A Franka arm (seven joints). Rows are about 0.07 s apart.
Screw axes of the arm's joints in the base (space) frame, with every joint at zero. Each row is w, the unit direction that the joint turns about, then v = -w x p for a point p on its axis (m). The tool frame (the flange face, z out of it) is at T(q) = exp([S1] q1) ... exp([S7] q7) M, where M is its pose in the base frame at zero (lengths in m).
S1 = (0, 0, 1, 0.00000, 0.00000, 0.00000)
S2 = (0, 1, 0, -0.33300, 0.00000, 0.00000)
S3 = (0, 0, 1, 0.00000, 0.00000, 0.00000)
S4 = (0, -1, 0, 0.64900, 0.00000, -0.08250)
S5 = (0, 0, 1, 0.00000, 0.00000, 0.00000)
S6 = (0, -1, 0, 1.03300, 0.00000, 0.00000)
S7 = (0, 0, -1, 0.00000, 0.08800, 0.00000)
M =
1 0 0 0.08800
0 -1 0 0.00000
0 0 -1 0.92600
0 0 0 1
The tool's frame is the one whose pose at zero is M.
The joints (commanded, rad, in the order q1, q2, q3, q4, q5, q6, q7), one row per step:
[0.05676, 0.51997, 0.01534, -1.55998, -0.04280, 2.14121, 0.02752]
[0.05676, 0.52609, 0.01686, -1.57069, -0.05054, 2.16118, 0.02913]
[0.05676, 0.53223, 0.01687, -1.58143, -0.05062, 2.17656, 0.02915]
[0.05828, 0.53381, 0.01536, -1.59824, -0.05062, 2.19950, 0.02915]
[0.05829, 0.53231, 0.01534, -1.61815, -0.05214, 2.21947, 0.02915]
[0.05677, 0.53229, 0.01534, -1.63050, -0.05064, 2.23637, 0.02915]
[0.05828, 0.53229, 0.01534, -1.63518, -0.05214, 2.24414, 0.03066]
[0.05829, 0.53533, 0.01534, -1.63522, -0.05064, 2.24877, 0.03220]
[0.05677, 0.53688, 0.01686, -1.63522, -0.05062, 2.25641, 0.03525]
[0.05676, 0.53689, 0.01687, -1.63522, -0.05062, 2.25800, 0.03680]
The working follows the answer.
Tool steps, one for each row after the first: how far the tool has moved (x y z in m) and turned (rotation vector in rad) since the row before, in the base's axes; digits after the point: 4 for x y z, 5 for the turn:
[-0.0003, 0.0007, -0.0074, -0.00508, -0.00358, 0.00427]
[-0.0008, 0.0001, -0.0078, 0.00031, 0.00154, 0.00066]
[-0.0016, 0.0002, -0.0068, 0.00019, -0.00452, 0.00116]
[-0.0027, -0.0001, -0.0063, -0.00064, -0.00160, 0.00168]
[-0.0013, -0.0009, -0.0041, 0.00205, -0.00441, -0.00166]
[-0.0004, 0.0010, -0.0014, -0.00068, -0.00319, 0.00115]
[0.0004, 0.0001, -0.0017, 0.00164, -0.00148, -0.00221]
[0.0007, 0.0000, -0.0003, 0.00172, -0.00608, -0.00301]
[0.0002, 0.0000, 0.0001, 0.00030, -0.00161, -0.00149]

Tool pose at each row, in the base's axes (x y z in m, rotation vector in rad; rounded; the steps above come from the unrounded poses):
[0.6969, 0.0470, 0.3497, 3.11238, 0.10014, 0.09771]
[0.6966, 0.0477, 0.3424, 3.10693, 0.10680, 0.10295]
[0.6958, 0.0478, 0.3345, 3.10736, 0.10785, 0.10061]
[0.6942, 0.0480, 0.3278, 3.10713, 0.10954, 0.10766]
[0.6915, 0.0479, 0.3215, 3.10631, 0.11212, 0.11013]
[0.6902, 0.0470, 0.3174, 3.10798, 0.10938, 0.11712]
[0.6898, 0.0480, 0.3160, 3.10698, 0.11111, 0.12204]
[0.6901, 0.0481, 0.3143, 3.10851, 0.10759, 0.12443]
[0.6909, 0.0481, 0.3140, 3.10967, 0.10272, 0.13397]
[0.6910, 0.0481, 0.3141, 3.10982, 0.10035, 0.13646]

